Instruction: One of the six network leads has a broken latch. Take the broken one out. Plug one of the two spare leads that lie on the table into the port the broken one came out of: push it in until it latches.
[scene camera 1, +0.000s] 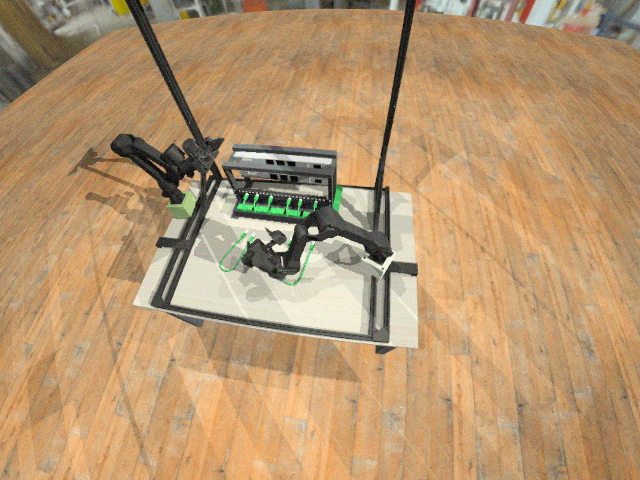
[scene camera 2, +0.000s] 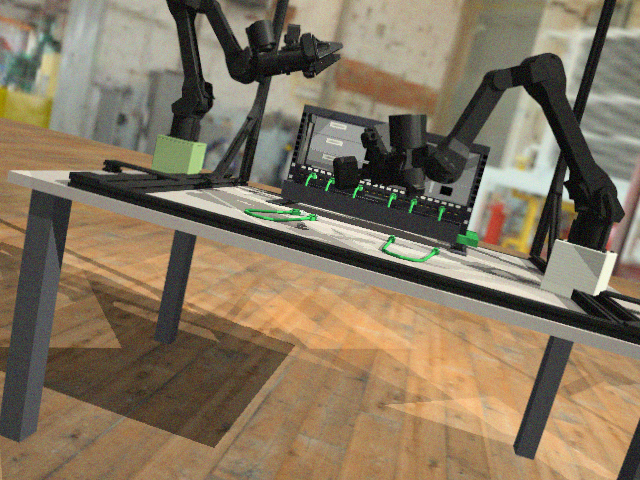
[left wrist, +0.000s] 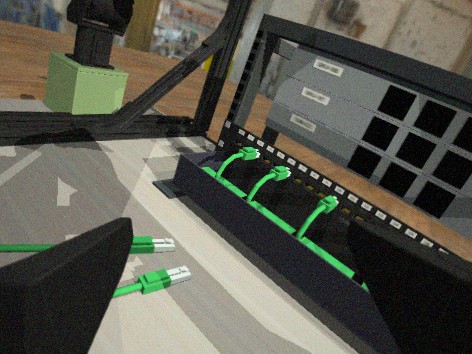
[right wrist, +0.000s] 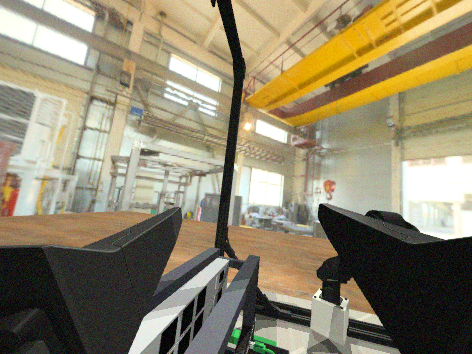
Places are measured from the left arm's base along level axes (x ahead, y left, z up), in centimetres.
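Pixels of known places: left gripper, fingertip midpoint: (scene camera 1: 256, 234) (scene camera 2: 356, 167) (left wrist: 242, 229); right gripper, fingertip midpoint: (scene camera 1: 221, 144) (scene camera 2: 341, 50) (right wrist: 249, 211); left arm's base, origin of the base link: (scene camera 1: 378, 255) (scene camera 2: 586, 246) (right wrist: 330, 298); right arm's base, origin of the base link: (scene camera 1: 178, 199) (scene camera 2: 182, 139) (left wrist: 89, 62).
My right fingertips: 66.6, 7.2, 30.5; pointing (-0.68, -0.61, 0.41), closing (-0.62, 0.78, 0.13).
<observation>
For each thing: its middle in the pictures, then the offset to it from my right fingertips, as dx, dy, dz. "spot": a spot on its surface instead.
- dark rack, body centre: (left wrist: 390, 185) (scene camera 2: 382, 175) (scene camera 1: 280, 186) -13.1, -12.3, -27.6
- spare lead, surface spot: (scene camera 2: 408, 258) (scene camera 1: 292, 284) spot: -42.7, +19.0, -40.3
Several green network leads (scene camera 1: 270, 200) (scene camera 2: 357, 190) (left wrist: 328, 203) are plugged into the port row of the dark rack (scene camera 1: 284, 149) (scene camera 2: 479, 149) (left wrist: 250, 240) (right wrist: 222, 320); I cannot tell which latch is broken. One spare lead (scene camera 1: 222, 260) (scene camera 2: 313, 217) (left wrist: 155, 281) lies looped on the table, both clear plugs pointing towards the rack. The other spare lead (scene camera 1: 293, 283) (scene camera 2: 408, 258) is partly behind my left arm in scene camera 1. My left gripper (scene camera 1: 262, 241) (scene camera 2: 379, 178) (left wrist: 242, 229) is open above the table, facing the rack's ports. My right gripper (scene camera 1: 219, 149) (scene camera 2: 339, 50) (right wrist: 249, 211) is open, high up beside the rack.
A green block (scene camera 1: 337, 198) (scene camera 2: 467, 238) is at the rack's right end. The right arm's pale green base (scene camera 1: 180, 207) (scene camera 2: 178, 156) (left wrist: 87, 85) and the left arm's white base (scene camera 1: 379, 263) (scene camera 2: 576, 268) (right wrist: 329, 315) stand at the table's sides. Black frame posts rise near the back corners.
</observation>
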